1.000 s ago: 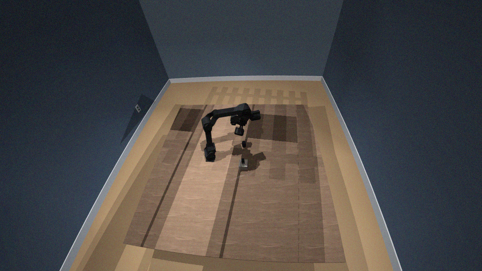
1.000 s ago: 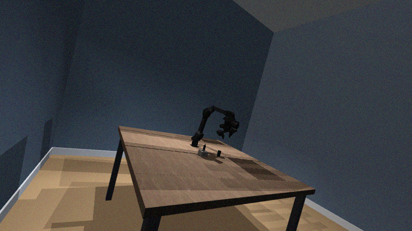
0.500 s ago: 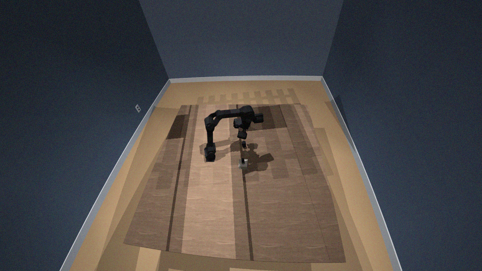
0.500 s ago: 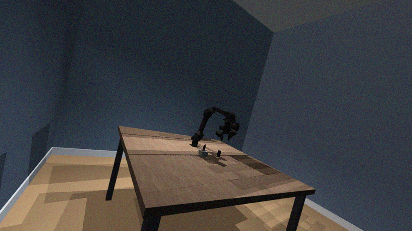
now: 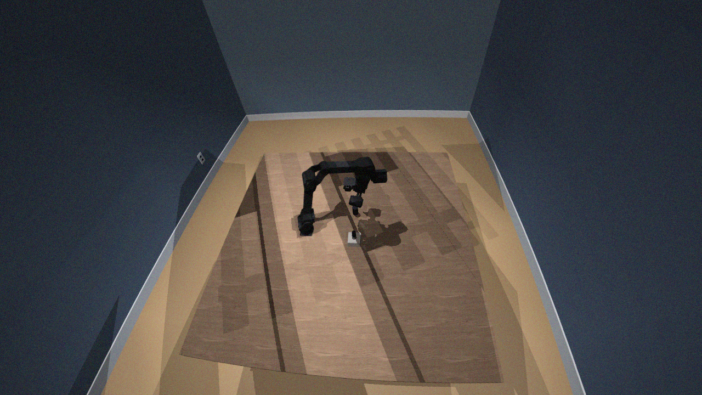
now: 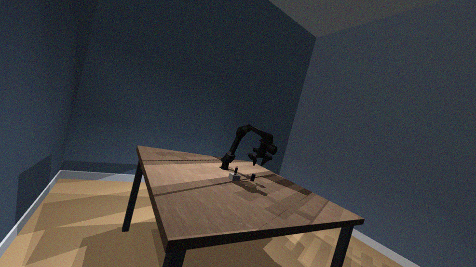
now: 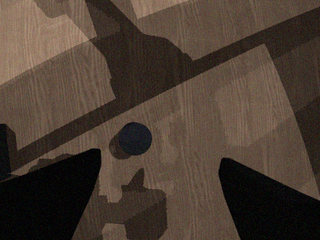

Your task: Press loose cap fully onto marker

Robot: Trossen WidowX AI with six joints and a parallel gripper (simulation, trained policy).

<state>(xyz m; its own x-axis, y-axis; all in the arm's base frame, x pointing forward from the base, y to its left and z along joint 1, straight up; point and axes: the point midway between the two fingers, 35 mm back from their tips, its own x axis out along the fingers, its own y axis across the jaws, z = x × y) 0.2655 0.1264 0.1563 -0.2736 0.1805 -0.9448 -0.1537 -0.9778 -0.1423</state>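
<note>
Now: gripper tip 10 cm above the dark marker cap and 1 cm to the left of it. From my gripper tip the other things lie so: holder block: 19 cm to the right, 10 cm below.
</note>
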